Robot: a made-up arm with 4 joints. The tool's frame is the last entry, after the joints.
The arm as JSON. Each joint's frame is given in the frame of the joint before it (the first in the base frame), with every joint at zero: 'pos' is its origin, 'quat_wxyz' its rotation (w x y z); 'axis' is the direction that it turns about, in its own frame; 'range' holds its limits. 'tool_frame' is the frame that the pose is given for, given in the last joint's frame.
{
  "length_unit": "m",
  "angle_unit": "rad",
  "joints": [
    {
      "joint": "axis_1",
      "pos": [
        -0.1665,
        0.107,
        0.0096
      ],
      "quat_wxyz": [
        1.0,
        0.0,
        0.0,
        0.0
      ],
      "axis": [
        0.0,
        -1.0,
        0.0
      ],
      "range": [
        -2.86,
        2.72
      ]
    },
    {
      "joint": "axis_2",
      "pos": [
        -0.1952,
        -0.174,
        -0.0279
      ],
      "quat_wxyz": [
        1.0,
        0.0,
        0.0,
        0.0
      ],
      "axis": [
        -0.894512,
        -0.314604,
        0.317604
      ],
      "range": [
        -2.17,
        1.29
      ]
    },
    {
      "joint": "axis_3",
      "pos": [
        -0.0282,
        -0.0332,
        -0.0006
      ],
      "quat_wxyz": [
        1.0,
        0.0,
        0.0,
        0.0
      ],
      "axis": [
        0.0,
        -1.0,
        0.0
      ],
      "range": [
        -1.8,
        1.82
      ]
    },
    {
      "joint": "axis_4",
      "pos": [
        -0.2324,
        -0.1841,
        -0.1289
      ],
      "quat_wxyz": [
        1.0,
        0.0,
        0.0,
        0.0
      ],
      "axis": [
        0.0,
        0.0,
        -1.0
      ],
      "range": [
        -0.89,
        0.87
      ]
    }
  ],
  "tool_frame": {
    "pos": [
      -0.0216,
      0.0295,
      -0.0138
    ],
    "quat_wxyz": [
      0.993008,
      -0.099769,
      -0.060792,
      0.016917
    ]
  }
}
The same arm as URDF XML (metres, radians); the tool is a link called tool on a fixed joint. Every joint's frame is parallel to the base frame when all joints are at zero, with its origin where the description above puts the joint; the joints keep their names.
<robot name="arm">
  <joint name="tool_fixed" type="fixed">
    <parent link="link4"/>
    <child link="tool"/>
    <origin xyz="-0.0216 0.0295 -0.0138" rpy="-0.2030 -0.1176 0.0461"/>
  </joint>
  <joint name="axis_4" type="revolute">
    <parent link="link3"/>
    <child link="link4"/>
    <origin xyz="-0.2324 -0.1841 -0.1289" rpy="0.0000 0.0000 0.0000"/>
    <axis xyz="0 0 -1"/>
    <limit lower="-0.8900" upper="0.8700"/>
  </joint>
  <joint name="axis_3" type="revolute">
    <parent link="link2"/>
    <child link="link3"/>
    <origin xyz="-0.0282 -0.0332 -0.0006" rpy="0.0000 0.0000 0.0000"/>
    <axis xyz="0 -1 0"/>
    <limit lower="-1.8000" upper="1.8200"/>
  </joint>
  <joint name="axis_2" type="revolute">
    <parent link="link1"/>
    <child link="link2"/>
    <origin xyz="-0.1952 -0.1740 -0.0279" rpy="0.0000 0.0000 0.0000"/>
    <axis xyz="-0.894512 -0.314604 0.317604"/>
    <limit lower="-2.1700" upper="1.2900"/>
  </joint>
  <joint name="axis_1" type="revolute">
    <parent link="base"/>
    <child link="link1"/>
    <origin xyz="-0.1665 0.1070 0.0096" rpy="0.0000 0.0000 0.0000"/>
    <axis xyz="0 -1 0"/>
    <limit lower="-2.8600" upper="2.7200"/>
  </joint>
  <link name="base"/>
  <link name="link1"/>
  <link name="link2"/>
  <link name="link3"/>
  <link name="link4"/>
  <link name="tool"/>
</robot>

